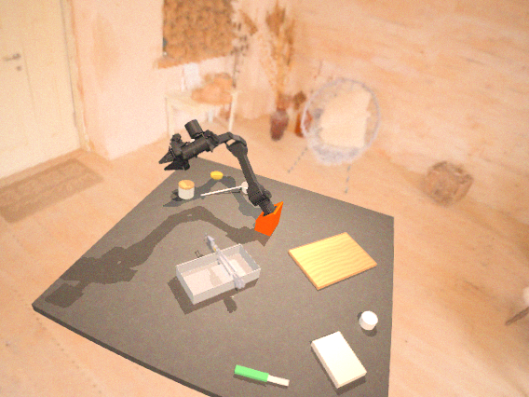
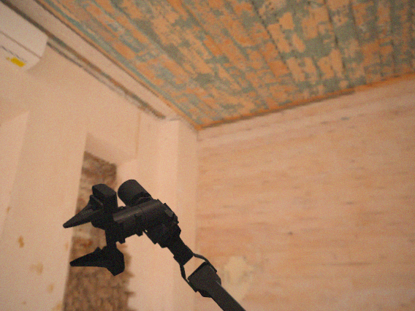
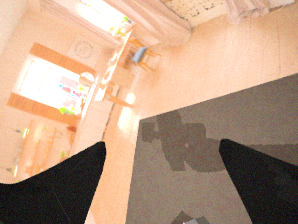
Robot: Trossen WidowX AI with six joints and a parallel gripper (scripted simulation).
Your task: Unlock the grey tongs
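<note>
My gripper tip is 34 cm above the roasting tin, 33 cm to the right of it and 11 cm short of it. Also, from my gripper tip: black lock piece 30 cm below, 27 cm to the left, 3 cm ahead; cream jar 33 cm below, 33 cm behind, 7 cm to the right; yellow lid 58 cm behind, 36 cm below, 1 cm to the right.
</note>
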